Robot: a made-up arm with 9 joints. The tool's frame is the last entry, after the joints. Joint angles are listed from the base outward. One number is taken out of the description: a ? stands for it. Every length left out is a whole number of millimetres.
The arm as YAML. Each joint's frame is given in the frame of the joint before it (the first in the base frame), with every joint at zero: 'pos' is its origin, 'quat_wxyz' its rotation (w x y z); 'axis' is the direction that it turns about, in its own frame. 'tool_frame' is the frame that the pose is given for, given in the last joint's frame.
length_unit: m
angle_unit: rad
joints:
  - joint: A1
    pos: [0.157, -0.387, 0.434]
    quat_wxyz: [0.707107, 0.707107, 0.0, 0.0]
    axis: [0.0, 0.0, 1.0]
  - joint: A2
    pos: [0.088, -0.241, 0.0]
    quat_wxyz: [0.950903, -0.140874, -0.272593, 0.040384]
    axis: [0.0, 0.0, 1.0]
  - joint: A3
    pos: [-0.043, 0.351, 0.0]
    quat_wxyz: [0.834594, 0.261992, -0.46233, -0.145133]
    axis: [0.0, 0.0, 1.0]
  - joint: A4
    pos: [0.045, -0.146, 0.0]
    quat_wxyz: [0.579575, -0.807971, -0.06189, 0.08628]
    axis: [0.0, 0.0, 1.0]
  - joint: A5
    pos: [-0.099, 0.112, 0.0]
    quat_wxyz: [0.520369, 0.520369, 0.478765, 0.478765]
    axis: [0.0, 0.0, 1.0]
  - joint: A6
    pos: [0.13, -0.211, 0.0]
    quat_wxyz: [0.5, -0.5, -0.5, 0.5]
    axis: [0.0, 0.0, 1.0]
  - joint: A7
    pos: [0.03, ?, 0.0]
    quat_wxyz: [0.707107, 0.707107, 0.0, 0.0]
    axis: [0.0, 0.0, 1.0]
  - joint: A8
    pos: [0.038, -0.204, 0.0]
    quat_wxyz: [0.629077, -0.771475, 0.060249, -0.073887]
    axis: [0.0, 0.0, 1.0]
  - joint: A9
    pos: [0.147, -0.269, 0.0]
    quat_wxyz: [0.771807, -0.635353, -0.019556, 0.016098]
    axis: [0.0, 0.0, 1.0]
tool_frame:
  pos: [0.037, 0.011, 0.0]
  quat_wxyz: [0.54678, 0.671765, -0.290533, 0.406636]
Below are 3 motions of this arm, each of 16 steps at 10 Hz.
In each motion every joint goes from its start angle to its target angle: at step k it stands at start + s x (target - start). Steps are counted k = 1, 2, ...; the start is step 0. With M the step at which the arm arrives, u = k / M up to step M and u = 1 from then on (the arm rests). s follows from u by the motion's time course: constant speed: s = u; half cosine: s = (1 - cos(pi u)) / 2; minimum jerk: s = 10 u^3 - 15 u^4 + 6 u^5.
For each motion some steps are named. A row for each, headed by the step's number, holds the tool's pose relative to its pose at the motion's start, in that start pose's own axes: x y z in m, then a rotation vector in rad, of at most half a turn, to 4 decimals.
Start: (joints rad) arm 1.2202 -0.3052 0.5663 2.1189 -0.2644 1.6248 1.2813 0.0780 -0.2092
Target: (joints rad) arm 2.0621 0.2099 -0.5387 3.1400 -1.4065 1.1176 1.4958 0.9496 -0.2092
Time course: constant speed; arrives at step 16
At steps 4, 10, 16:
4: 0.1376 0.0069 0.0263 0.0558 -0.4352 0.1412
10: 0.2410 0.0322 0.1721 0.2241 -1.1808 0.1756
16: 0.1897 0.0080 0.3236 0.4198 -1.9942 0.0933

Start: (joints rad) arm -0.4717 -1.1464 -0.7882 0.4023 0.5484 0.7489 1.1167 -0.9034 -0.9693
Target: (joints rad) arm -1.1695 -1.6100 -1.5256 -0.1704 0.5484 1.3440 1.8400 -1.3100 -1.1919
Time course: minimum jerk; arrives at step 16
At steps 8, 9, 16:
8: -0.1227 -0.2819 0.0027 0.0696 -0.2249 0.4630
9: -0.1398 -0.3623 -0.0006 0.1087 -0.2524 0.5540
16: -0.1377 -0.6666 -0.0257 0.2123 -0.2731 0.8264

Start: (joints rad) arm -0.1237 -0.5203 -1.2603 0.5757 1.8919 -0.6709 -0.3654 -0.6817 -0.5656
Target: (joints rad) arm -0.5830 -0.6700 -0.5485 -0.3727 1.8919 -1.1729 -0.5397 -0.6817 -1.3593
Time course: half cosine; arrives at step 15
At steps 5, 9, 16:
5: 0.0801 -0.1521 -0.0266 0.0165 0.0072 0.3253
9: 0.2945 -0.3250 -0.1032 0.0861 -0.0298 0.8517
16: 0.5074 -0.3680 -0.1955 0.2092 -0.0958 1.2819

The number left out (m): -0.028
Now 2 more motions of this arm.
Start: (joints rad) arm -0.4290 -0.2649 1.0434 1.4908 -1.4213 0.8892 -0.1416 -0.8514 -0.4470
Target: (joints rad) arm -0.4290 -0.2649 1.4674 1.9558 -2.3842 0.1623 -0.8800 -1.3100 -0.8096
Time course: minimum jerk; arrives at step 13
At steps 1, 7, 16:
1: -0.0022 0.0021 0.0004 0.0040 0.0047 -0.0021
7: -0.2233 0.1582 0.2665 0.4141 0.8468 -0.0262
16: -0.1669 0.0326 0.5092 0.5203 1.5406 0.3845

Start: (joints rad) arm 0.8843 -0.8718 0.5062 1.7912 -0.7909 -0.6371 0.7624 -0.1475 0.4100
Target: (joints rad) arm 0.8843 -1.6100 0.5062 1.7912 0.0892 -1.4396 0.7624 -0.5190 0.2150
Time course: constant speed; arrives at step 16
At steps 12, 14, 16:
12: 0.0464 0.2101 -0.3713 0.1500 -1.2483 -1.1298
14: 0.1344 0.2495 -0.4043 0.2333 -1.4199 -1.3462
16: 0.2369 0.2796 -0.4128 0.3385 -1.5768 -1.5666

